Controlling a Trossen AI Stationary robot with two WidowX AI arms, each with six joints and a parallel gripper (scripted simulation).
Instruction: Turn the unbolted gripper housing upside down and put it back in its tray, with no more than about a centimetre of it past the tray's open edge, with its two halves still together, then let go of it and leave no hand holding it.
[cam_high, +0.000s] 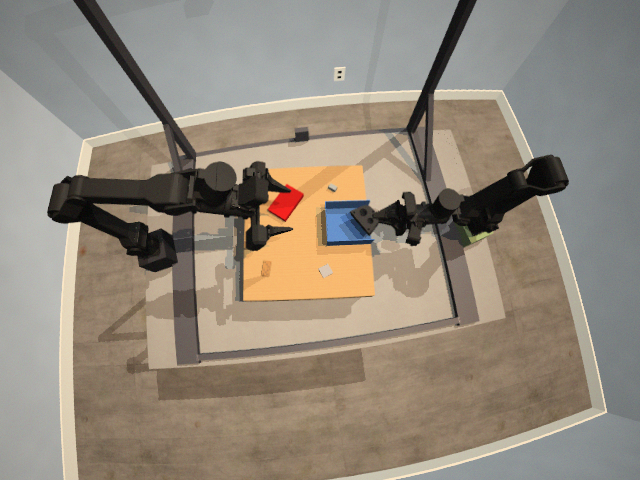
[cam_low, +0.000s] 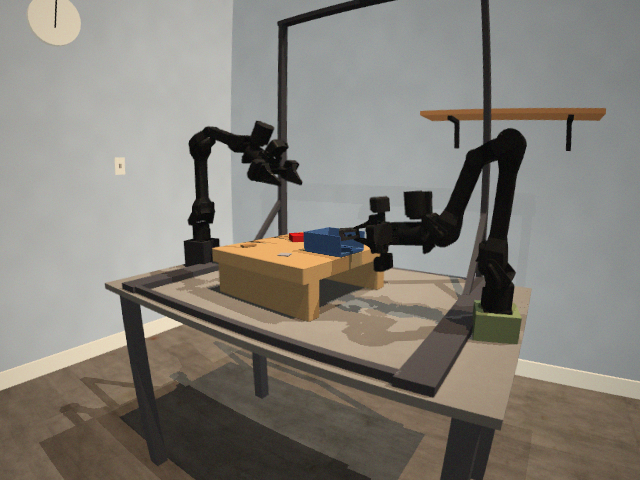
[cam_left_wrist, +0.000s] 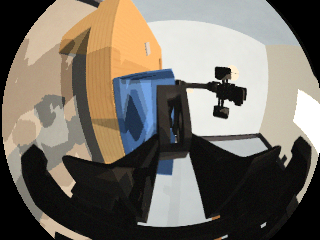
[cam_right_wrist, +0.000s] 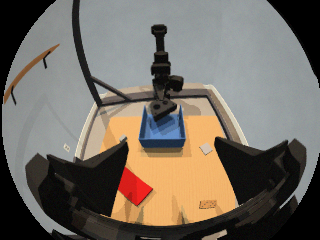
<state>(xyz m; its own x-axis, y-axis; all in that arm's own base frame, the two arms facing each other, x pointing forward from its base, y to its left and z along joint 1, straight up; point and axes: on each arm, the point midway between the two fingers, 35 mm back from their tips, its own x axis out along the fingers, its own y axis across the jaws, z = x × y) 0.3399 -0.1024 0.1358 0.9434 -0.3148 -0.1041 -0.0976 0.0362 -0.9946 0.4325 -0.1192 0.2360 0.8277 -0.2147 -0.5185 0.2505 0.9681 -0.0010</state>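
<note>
The dark gripper housing is 5 cm to the right of my left hand and 1 cm below it. Round my left hand: orange wooden bench: 22 cm to the right, 11 cm below, 1 cm behind; blue tray: 13 cm to the right, 4 cm below.
</note>
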